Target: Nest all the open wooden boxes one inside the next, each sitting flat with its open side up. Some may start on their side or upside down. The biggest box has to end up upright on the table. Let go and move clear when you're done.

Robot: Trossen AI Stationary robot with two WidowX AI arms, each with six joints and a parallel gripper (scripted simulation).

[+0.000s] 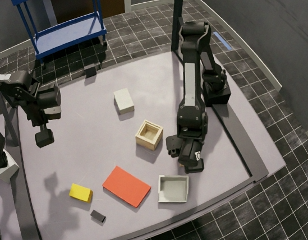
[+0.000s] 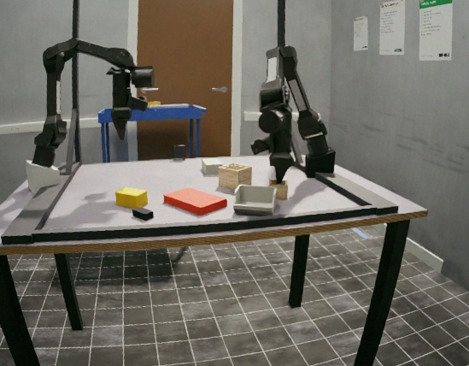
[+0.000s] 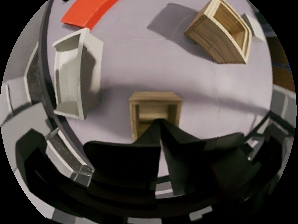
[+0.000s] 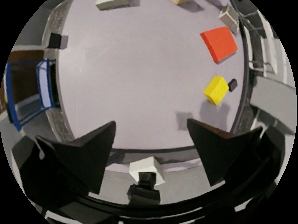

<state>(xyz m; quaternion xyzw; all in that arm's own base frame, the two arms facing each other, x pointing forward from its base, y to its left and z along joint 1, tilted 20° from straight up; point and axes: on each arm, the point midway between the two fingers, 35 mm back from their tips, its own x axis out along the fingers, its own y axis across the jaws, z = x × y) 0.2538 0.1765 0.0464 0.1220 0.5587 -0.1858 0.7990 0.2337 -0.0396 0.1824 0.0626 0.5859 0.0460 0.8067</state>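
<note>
The small wooden box lies 60 mm below my left hand. Also, from my left hand: pale grey tray: 100 mm ahead, 100 mm to the right, 40 mm below; white block: 320 mm behind, 130 mm to the right, 50 mm below; flat red block: 20 mm ahead, 240 mm to the right, 60 mm below.
</note>
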